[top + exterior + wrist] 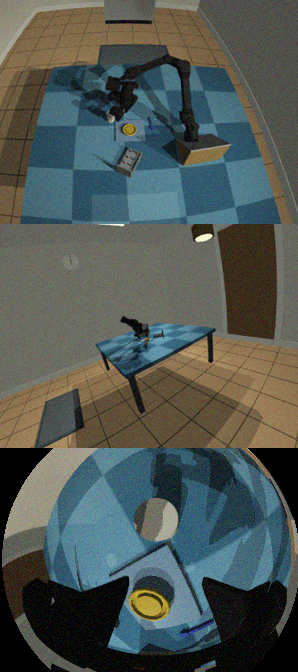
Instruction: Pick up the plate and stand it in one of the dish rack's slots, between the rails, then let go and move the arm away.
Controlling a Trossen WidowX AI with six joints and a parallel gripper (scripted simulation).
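Right now the yellow plate is 5 cm behind my gripper tip, 5 cm to the left of it and 3 cm below it. The rest, counted from my gripper tip: cup 6 cm ahead, 1 cm to the right, 2 cm below; blue utensil 16 cm behind, 4 cm below; grey dish rack 6 cm behind, 24 cm to the left, 2 cm below.
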